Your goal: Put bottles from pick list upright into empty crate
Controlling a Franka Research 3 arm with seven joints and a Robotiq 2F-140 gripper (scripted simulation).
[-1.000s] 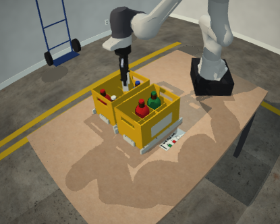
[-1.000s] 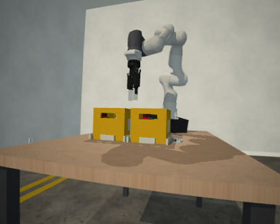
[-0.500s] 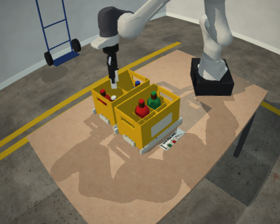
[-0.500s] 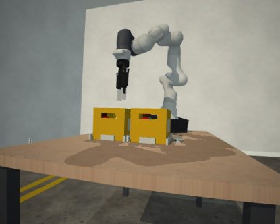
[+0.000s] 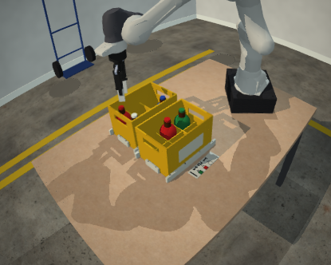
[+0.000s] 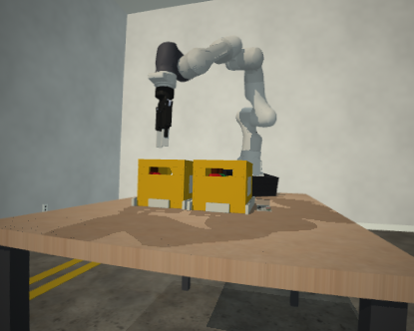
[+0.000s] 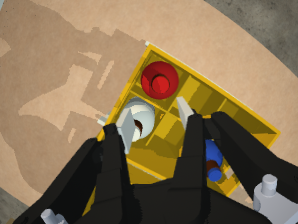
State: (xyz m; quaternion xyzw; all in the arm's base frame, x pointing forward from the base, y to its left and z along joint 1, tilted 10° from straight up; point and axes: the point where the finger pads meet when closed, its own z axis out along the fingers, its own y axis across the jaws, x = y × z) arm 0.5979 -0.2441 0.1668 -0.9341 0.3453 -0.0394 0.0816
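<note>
Now: hand 7 cm to the right of the white-capped bottle and 17 cm above it. Also, from my hand: red-label bottle (9 cm behind, 19 cm to the left, 17 cm below); blue-label bottle (18 cm behind, 4 cm to the left, 17 cm below); green bottle (18 cm behind, 18 cm to the left, 17 cm below).
</note>
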